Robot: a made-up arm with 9 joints.
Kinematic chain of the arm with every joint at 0, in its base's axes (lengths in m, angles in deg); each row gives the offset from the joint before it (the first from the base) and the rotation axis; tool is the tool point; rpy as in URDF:
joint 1: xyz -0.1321 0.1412 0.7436 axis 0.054 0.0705 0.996
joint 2: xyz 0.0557 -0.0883 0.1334 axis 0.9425 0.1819 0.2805
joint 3: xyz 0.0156 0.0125 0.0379 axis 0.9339 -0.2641 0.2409
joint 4: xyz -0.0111 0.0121 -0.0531 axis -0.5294 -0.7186 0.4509
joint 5: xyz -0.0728 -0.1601 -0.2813 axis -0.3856 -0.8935 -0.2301
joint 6: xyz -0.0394 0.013 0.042 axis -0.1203 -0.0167 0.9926
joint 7: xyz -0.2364 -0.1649 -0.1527 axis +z
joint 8: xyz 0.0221 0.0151 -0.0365 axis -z
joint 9: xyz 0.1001 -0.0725 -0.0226 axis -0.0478 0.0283 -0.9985
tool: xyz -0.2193 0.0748 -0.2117 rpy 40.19 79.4 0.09
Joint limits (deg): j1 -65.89..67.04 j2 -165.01..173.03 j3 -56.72..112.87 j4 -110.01..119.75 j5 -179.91..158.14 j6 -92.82..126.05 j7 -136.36..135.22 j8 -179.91..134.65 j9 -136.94..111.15
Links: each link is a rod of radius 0.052 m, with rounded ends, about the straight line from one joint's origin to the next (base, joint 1, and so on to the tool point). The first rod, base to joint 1, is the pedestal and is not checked.
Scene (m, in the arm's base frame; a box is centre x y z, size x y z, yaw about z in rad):
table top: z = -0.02
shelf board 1: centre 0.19 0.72 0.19 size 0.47 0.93 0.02 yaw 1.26
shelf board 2: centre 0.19 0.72 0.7 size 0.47 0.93 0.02 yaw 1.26
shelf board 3: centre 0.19 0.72 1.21 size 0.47 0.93 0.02 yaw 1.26
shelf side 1: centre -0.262 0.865 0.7 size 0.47 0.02 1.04 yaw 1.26
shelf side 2: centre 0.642 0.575 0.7 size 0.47 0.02 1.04 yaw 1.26
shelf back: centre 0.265 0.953 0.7 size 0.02 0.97 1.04 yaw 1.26
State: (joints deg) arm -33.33 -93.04 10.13 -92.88 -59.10 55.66 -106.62 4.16 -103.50
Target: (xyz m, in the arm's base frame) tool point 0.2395 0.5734 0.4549
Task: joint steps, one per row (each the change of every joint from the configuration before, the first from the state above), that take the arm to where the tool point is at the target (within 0.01 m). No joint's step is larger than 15 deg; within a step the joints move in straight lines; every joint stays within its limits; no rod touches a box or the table.
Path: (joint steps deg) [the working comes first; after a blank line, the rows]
Joints at the target: -62.44 -94.51 -5.69 -110.01 -58.40 34.31 -123.14 21.94 -90.84
Straight joint move there: touches shelf side 1.

1: 8.95 -4.86 6.97 4.63 2.34 5.93 -5.95 13.81 10.89
2: 8.94 -4.86 6.96 4.64 2.35 5.93 -5.95 13.82 10.89
3: 8.95 -4.86 6.97 4.63 2.34 5.92 -5.94 13.81 10.88
4: 8.94 -4.86 6.96 4.63 2.35 5.93 -5.95 13.82 10.89
5: 8.95 -4.87 6.97 4.64 2.34 5.93 -5.95 13.81 10.89
6: -14.77 4.57 -10.13 -8.06 -2.21 -10.20 2.64 -10.26 -8.35
7: -14.77 4.57 -10.13 -8.06 -2.20 -10.19 2.65 -10.25 -8.36
8: -14.77 4.57 -10.13 -8.06 -2.21 -10.20 2.64 -10.26 -8.36
9: -14.76 4.56 -10.13 -8.06 -2.20 -10.20 2.65 -10.26 -8.35
10: -14.77 4.57 -10.13 -8.06 -2.20 -10.20 2.64 -10.26 -8.36

